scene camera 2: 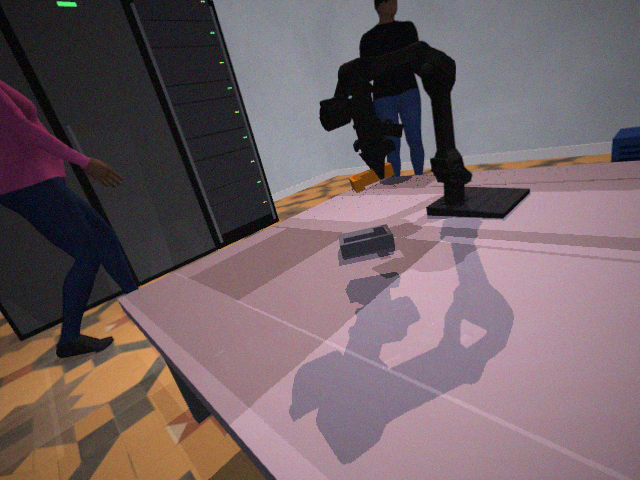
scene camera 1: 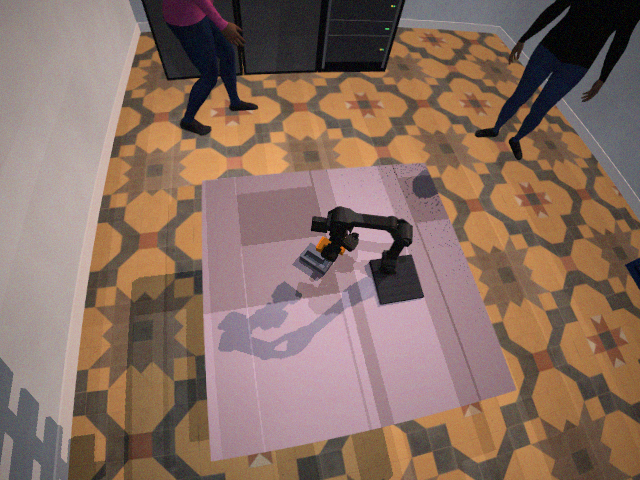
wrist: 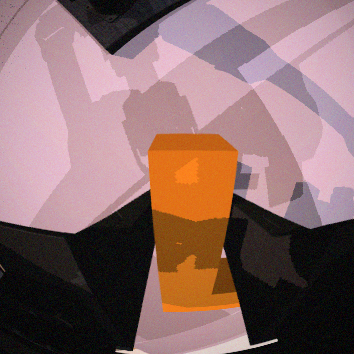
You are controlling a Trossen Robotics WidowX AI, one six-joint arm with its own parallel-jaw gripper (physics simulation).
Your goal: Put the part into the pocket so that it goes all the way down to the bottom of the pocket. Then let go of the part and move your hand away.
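Frame: origin at the arm's base, x ahead, y left, z up, level; millimetres.
Seen in the pictures: gripper, between the fingertips: (scene camera 2: 380, 177) (scene camera 1: 336, 249) (wrist: 186, 195); arm's base, origin of its link: (scene camera 2: 454, 201) (scene camera 1: 386, 269) (wrist: 111, 1).
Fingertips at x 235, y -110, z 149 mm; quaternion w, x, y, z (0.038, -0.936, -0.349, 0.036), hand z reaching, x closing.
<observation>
Pixels of each thing's middle, then the offset from my fingertips to it. Level surfaces: height alone.
- orange block-shaped part, middle of its body: (wrist: 214, 242) (scene camera 2: 372, 177) (scene camera 1: 330, 248) dx +27, dy -8, dz +10 mm
- grey block with the pocket, middle of its body: (scene camera 2: 365, 240) (scene camera 1: 317, 258) dx +57, dy -49, dz -155 mm
- pink table, height of its surface: dz -173 mm
The orange block-shaped part (scene camera 1: 323, 244) (scene camera 2: 364, 180) (wrist: 194, 185) is held between the fingers of my black gripper (scene camera 2: 382, 173) (wrist: 186, 195), which is shut on it. In scene camera 2 the part hangs in the air, tilted, above the grey block with the pocket (scene camera 1: 315, 259) (scene camera 2: 368, 245). That block sits on the table, its long pocket open at the top. In scene camera 1 the part and gripper overlap the block's upper right end. The pocket does not show clearly in the wrist view. The part is apart from the block.
The arm's black base plate (scene camera 1: 400, 289) (scene camera 2: 496, 201) stands on the pink table (scene camera 1: 289, 403) (scene camera 2: 465, 423), to the right of the pocket block. Shadows of the arm lie across the table. Two people (scene camera 1: 199, 51) (scene camera 1: 555, 56) and dark server cabinets (scene camera 1: 281, 36) (scene camera 2: 201, 129) stand beyond the table.
</observation>
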